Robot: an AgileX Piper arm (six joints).
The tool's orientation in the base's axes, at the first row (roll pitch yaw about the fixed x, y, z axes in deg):
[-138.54, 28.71, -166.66]
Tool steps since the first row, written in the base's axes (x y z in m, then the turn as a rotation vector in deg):
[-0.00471, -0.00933, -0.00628, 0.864, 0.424, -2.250]
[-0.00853, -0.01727, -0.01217, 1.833, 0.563, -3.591]
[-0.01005, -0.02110, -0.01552, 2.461, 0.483, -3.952]
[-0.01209, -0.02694, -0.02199, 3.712, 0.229, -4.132]
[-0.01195, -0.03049, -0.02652, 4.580, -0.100, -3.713]
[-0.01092, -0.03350, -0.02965, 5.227, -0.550, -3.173]
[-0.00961, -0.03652, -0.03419, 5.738, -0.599, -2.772]
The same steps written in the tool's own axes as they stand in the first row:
[0.00892, -0.00448, 0.00699, 0.258, 1.765, 1.676]
[0.01662, -0.00796, 0.01340, 0.047, 2.787, 2.966]
[0.02030, -0.00929, 0.01699, -0.300, 3.019, 3.565]
[0.02633, -0.01050, 0.02349, -1.229, 3.090, 4.455]
[0.02911, -0.01070, 0.02853, -2.105, 2.701, 4.801]
[0.03034, -0.01116, 0.03279, -2.825, 2.115, 5.024]
[0.03202, -0.01077, 0.03813, -3.444, 1.913, 5.045]

